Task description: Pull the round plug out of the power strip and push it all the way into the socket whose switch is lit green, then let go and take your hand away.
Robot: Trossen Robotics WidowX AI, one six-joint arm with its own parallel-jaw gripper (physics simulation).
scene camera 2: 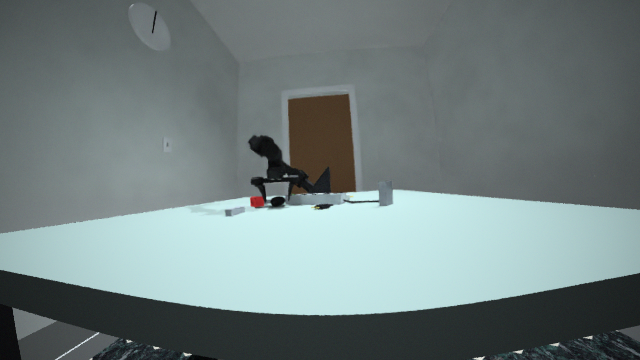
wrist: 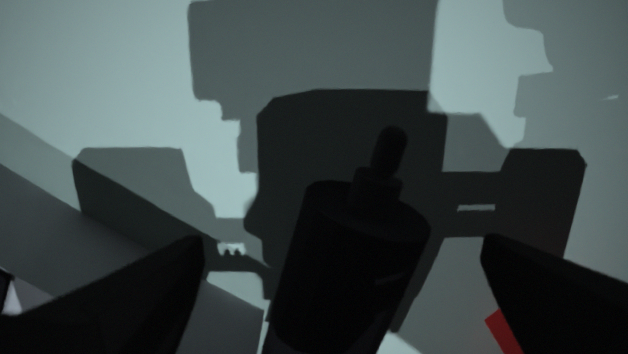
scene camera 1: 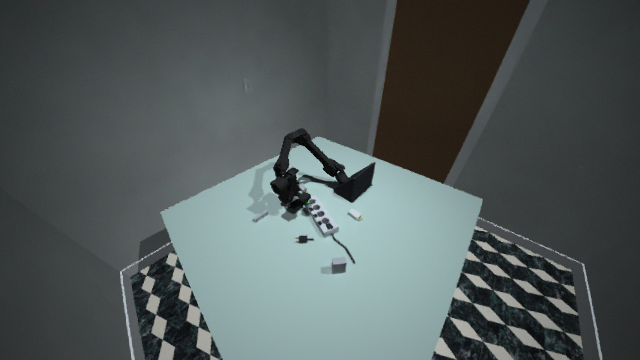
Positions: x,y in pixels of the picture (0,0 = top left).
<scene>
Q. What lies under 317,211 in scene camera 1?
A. A power strip.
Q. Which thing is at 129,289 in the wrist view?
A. The gripper.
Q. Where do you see a round black plug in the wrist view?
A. At 355,246
</scene>
